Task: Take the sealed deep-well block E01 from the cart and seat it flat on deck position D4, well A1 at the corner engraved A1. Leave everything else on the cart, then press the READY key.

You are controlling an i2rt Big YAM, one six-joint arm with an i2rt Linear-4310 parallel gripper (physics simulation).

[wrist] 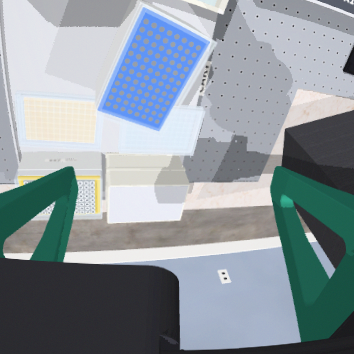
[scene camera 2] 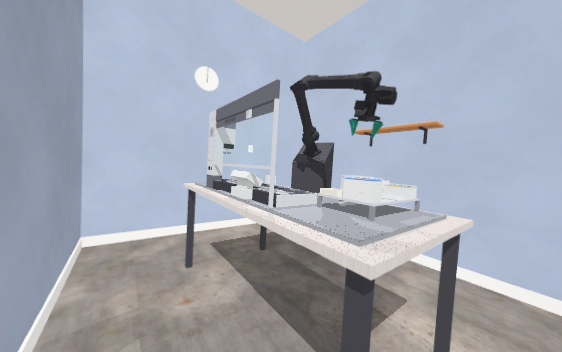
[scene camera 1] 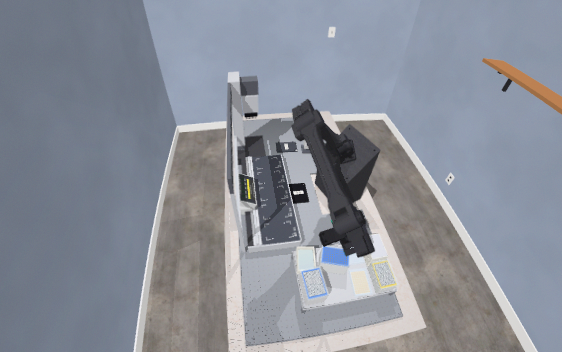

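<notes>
A block with a blue dotted top (scene camera 1: pixel 335 256) (wrist: pixel 155 70) sits turned at an angle on the white cart (scene camera 1: pixel 335 291) (wrist: pixel 30 60); it looks like the sealed deep-well block, but no E01 label is readable. My gripper (scene camera 2: pixel 364 135) (wrist: pixel 173 177) is open and empty, high above the cart. In the wrist view the blue-topped block lies beyond the green fingertips, between their lines. The dark deck (scene camera 1: pixel 272 200) stands beside the cart; its position labels and engraved A1 are too small to read. A black key with a white label (scene camera 1: pixel 301 198) lies beside the deck; its word is unreadable.
On the cart also stand a blue-rimmed rack (scene camera 1: pixel 314 283) (scene camera 2: pixel 362 190), a yellow-rimmed rack (scene camera 1: pixel 384 274) (scene camera 2: pixel 401 192) (wrist: pixel 90 195), a cream plate (scene camera 1: pixel 360 282) (wrist: pixel 60 120), a pale plate (wrist: pixel 175 137) and a white-topped box (wrist: pixel 145 202). A framed enclosure (scene camera 2: pixel 274 150) and a screen (scene camera 1: pixel 247 190) border the deck.
</notes>
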